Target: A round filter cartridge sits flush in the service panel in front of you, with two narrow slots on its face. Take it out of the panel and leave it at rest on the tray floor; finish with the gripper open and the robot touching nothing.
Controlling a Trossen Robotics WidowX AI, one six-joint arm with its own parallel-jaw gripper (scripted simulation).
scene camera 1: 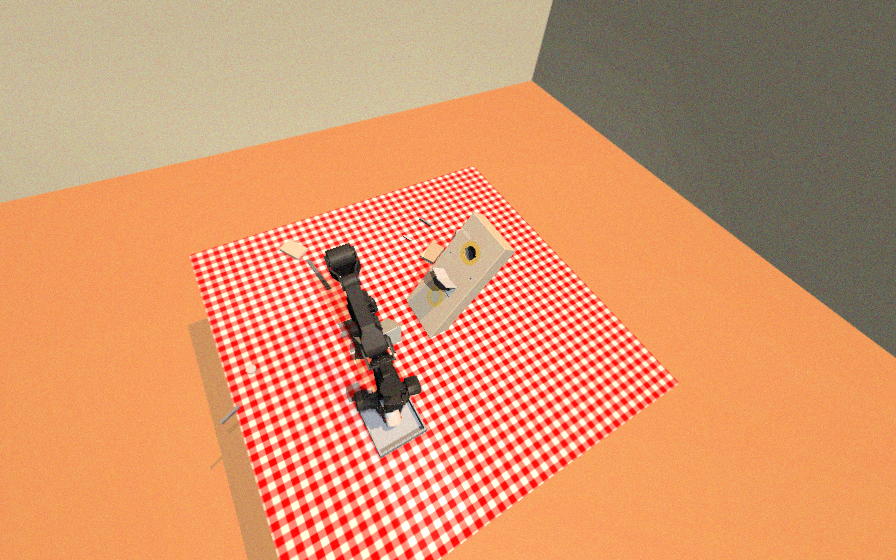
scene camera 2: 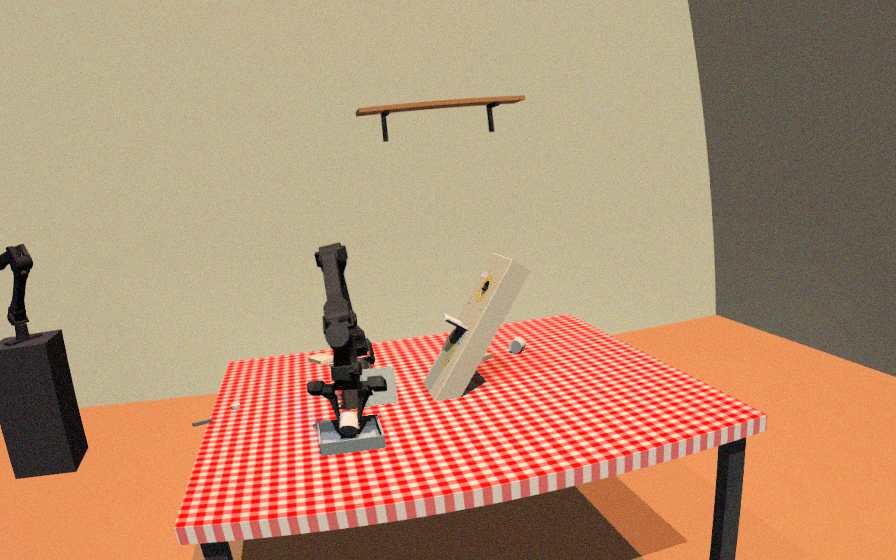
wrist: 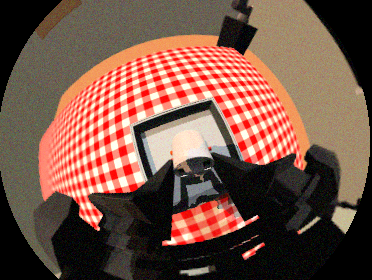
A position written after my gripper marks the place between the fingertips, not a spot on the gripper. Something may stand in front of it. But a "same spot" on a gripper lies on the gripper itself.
my gripper: scene camera 1; scene camera 2; wrist 191, 159
same spot on my gripper: (scene camera 1: 375, 402) = (scene camera 2: 328, 388)
same spot on grey tray: (wrist: 152, 138) = (scene camera 1: 414, 426)
